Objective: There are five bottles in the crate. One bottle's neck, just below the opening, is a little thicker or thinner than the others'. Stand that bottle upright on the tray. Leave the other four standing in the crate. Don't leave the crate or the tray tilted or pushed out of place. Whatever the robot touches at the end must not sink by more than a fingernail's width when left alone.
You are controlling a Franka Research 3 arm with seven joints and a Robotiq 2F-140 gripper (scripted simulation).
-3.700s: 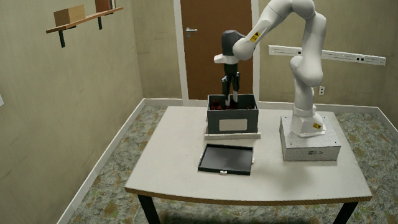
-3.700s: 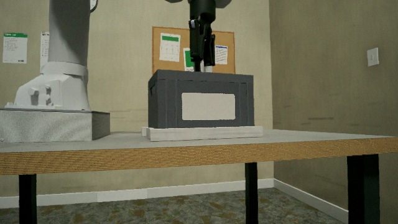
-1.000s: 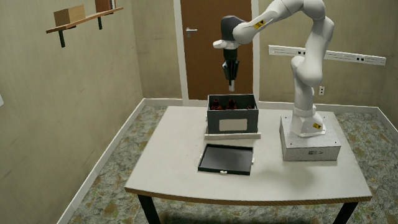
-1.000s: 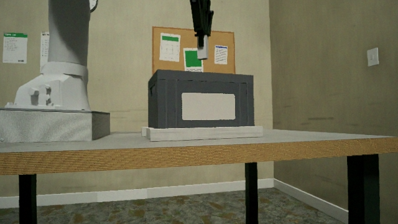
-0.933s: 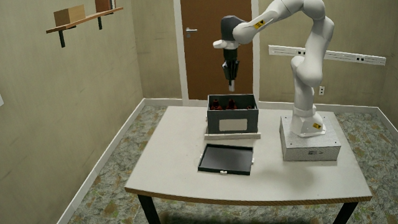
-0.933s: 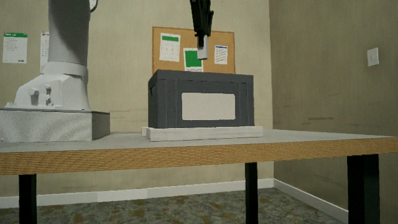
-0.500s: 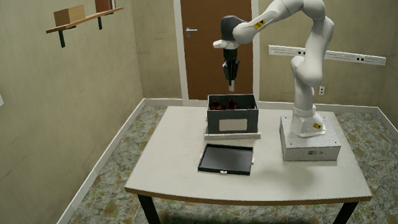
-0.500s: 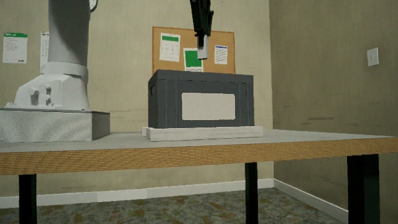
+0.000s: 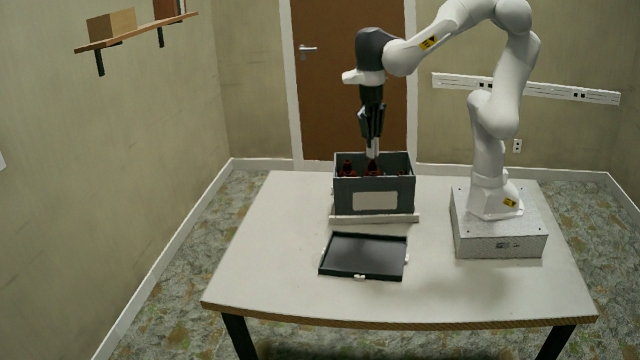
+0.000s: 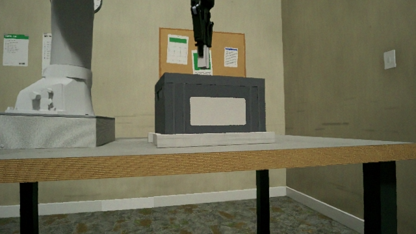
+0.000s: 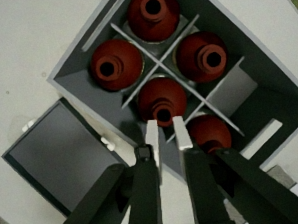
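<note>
The dark grey crate lies 170 mm below my hand and 40 mm to the right of it. Also, from my hand: dark tray: 250 mm to the left, 250 mm below, 10 mm behind.
</note>
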